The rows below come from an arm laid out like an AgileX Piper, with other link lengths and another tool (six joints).
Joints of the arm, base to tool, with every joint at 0 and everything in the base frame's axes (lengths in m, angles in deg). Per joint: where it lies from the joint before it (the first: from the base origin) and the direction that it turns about. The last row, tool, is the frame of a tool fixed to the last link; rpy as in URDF.
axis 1: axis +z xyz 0 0 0.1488
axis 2: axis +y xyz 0 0 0
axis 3: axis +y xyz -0.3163 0 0.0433
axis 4: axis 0.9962 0 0.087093 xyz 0.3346 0 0.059
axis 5: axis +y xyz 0 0 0
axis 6: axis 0.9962 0 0.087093 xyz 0.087 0 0.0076
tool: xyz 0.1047 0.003 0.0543 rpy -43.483 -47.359 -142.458
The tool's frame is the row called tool.
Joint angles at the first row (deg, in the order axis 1, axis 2, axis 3, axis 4, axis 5, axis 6):
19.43 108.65 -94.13 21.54 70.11 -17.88
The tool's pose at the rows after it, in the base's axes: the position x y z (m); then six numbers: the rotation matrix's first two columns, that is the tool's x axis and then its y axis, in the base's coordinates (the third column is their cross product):
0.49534, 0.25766, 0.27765, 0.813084, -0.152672, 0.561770, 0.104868, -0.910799, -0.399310
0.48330, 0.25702, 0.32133, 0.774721, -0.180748, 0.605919, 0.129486, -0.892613, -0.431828
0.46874, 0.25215, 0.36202, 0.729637, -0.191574, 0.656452, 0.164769, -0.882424, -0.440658
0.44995, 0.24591, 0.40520, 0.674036, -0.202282, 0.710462, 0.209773, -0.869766, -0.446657
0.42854, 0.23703, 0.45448, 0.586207, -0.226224, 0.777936, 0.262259, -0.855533, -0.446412
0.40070, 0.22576, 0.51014, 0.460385, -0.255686, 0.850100, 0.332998, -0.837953, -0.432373
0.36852, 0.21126, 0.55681, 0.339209, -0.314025, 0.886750, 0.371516, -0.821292, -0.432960
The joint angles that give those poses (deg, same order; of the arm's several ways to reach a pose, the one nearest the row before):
19.42 104.78 -94.13 21.60 70.16 -17.88
19.48 100.37 -94.13 22.72 70.16 -17.72
19.53 95.96 -94.14 22.58 70.29 -17.87
19.53 91.18 -94.13 22.56 70.29 -18.49
19.53 85.73 -94.03 22.30 68.82 -19.24
19.53 79.59 -93.84 22.12 66.06 -20.94
19.53 73.08 -92.24 22.12 62.47 -20.89

